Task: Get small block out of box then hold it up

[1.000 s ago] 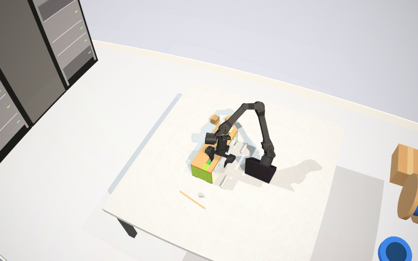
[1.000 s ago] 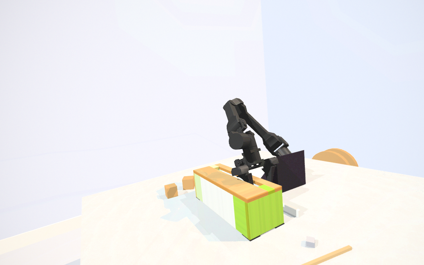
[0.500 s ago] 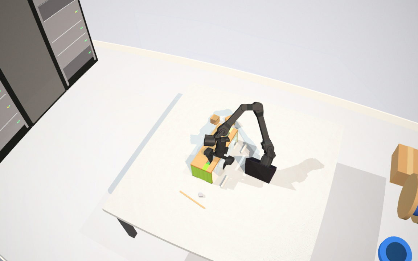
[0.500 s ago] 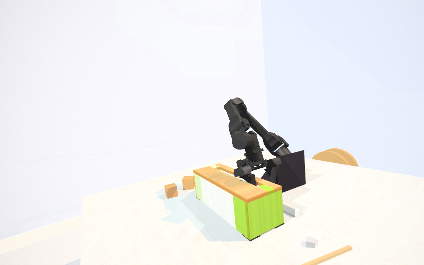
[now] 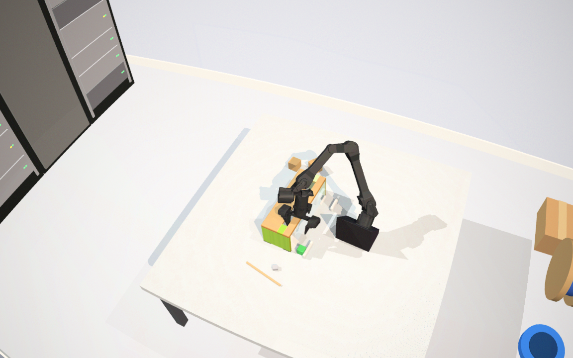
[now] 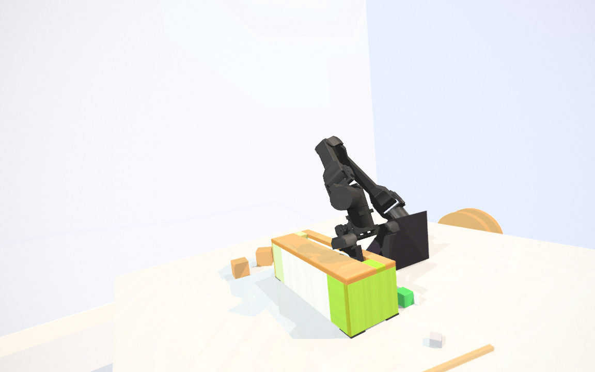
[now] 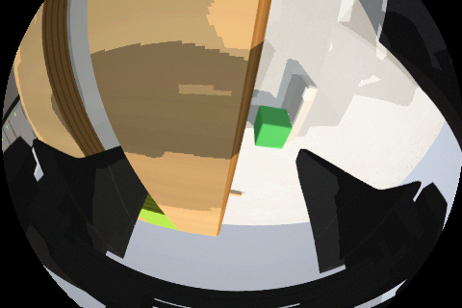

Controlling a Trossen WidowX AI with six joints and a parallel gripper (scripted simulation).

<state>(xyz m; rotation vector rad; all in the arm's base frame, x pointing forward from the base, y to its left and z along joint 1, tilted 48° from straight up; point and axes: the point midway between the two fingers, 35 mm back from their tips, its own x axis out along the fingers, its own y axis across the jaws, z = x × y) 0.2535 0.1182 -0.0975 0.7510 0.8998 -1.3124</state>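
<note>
Right now the green block is 70 mm below my gripper tip, 50 mm behind it and 40 mm to the left of it. From my gripper tip the other things lie so: long box (120 mm to the right, 50 mm ahead, 30 mm below); thin wooden stick (230 mm to the left, 90 mm below, 30 mm ahead); small grey cube (180 mm to the left, 80 mm below).
</note>
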